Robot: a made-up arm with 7 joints. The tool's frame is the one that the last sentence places.
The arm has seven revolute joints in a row. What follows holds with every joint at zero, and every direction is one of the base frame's.
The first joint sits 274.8 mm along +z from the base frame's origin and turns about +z.
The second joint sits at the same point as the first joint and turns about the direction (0, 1, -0.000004).
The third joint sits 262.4 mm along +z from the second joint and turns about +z.
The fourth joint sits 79 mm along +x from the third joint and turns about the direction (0, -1, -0.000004).
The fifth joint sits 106.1 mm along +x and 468.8 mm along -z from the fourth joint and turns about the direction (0, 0.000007, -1).
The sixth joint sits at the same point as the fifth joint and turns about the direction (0, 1, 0.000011).
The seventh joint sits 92.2 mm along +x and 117.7 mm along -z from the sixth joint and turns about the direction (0, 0.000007, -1).
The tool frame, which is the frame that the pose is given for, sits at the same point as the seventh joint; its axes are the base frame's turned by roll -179.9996, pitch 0 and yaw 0 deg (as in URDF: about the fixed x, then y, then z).
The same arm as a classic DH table. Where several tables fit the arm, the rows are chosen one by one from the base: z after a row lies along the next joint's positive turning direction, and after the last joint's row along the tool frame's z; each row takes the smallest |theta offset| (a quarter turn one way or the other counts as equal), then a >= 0, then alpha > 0; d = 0 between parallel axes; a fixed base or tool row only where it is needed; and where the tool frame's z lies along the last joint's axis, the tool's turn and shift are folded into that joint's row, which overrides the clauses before.
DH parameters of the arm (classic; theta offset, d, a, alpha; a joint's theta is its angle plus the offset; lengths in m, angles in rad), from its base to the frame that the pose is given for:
joint 1: 0 0.2748 0 -1.5708
joint 2: 0 0 0 1.5708
joint 3: 0 0.2624 0.079 1.5708
joint 4: 0 0 0.1061 1.5708
joint 5: 0 0.4688 0 1.5708
joint 6: 0 0 0.0922 -1.5708
joint 7: 0 0.1177 0 0

